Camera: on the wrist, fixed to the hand. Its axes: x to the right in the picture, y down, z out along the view.
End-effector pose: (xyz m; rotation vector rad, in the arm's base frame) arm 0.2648 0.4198 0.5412 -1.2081 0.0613 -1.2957
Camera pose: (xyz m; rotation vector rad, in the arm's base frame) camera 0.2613 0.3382 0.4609 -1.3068 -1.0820 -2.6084
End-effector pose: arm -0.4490 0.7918 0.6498 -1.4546 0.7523 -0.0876
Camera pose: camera -0.5103 0.7188 0.5863 -1.7950 -0.5994 -1.2315
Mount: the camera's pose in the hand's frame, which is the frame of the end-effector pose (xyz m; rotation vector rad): 0.0142 0.0699 -0.0896 -0.0853 -0.0345 -1.5978
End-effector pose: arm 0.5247 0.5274 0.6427 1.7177 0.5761 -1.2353
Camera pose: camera 0.6284 0.5705 0.6651 -0.9136 -2.1035 2.1162
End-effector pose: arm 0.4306 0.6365 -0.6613 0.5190 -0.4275 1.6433
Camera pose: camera 0.3519 0.6885 -0.7262 0.5650 -0.0099 0.0756
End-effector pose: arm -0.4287 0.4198 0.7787 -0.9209 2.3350 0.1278
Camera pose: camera -0.5278 0.4371 0.8335 -2.4140 0.9779 -0.4042
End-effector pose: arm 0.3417 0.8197 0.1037 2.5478 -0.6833 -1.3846
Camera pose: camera 0.4004 0.7448 0.1675 -2.0384 -1.2762 1.0986
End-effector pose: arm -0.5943 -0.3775 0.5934 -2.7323 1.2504 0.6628
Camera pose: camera -0.6056 -0.4550 0.6769 -2.6073 -1.0393 0.4487
